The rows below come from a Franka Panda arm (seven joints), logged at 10 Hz.
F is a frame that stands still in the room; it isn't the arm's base.
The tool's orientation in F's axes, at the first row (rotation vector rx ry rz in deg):
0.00, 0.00, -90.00
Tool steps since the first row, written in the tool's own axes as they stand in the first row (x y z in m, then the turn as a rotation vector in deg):
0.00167, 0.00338, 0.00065, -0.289, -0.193, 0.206
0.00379, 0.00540, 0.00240, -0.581, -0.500, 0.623
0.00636, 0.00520, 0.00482, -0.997, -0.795, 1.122
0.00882, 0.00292, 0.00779, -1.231, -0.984, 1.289
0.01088, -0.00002, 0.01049, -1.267, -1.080, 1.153
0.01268, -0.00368, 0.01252, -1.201, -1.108, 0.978
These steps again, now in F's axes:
0.00338, -0.00167, 0.00065, -0.193, 0.289, 0.206
0.00540, -0.00379, 0.00240, -0.500, 0.581, 0.623
0.00520, -0.00636, 0.00482, -0.795, 0.997, 1.122
0.00292, -0.00882, 0.00779, -0.984, 1.231, 1.289
-0.00002, -0.01088, 0.01049, -1.080, 1.267, 1.153
-0.00368, -0.01268, 0.01252, -1.108, 1.201, 0.978

